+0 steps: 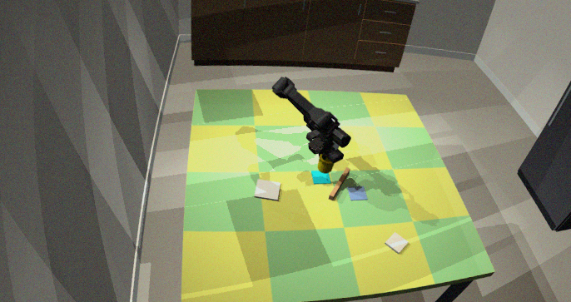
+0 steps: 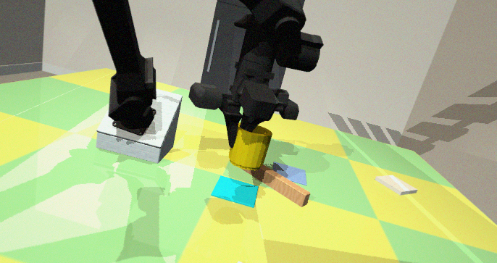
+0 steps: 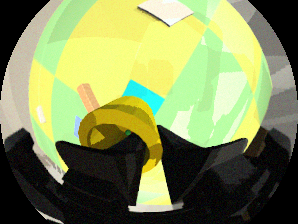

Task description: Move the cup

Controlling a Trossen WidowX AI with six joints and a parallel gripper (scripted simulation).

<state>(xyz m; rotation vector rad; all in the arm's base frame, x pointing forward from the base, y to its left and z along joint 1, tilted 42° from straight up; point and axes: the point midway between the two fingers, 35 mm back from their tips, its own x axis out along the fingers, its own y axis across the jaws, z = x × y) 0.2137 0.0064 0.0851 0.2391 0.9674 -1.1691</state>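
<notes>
My gripper tip is now 100 mm above the cyan pad, 20 mm short of it and 10 mm to the right of it. Also, from my gripper tip: yellow cup (20 mm ahead, 10 mm to the left); pale blue pad (160 mm to the left, 120 mm ahead, 100 mm below); wooden bar (90 mm to the left, 90 mm below, 70 mm ahead).
</notes>
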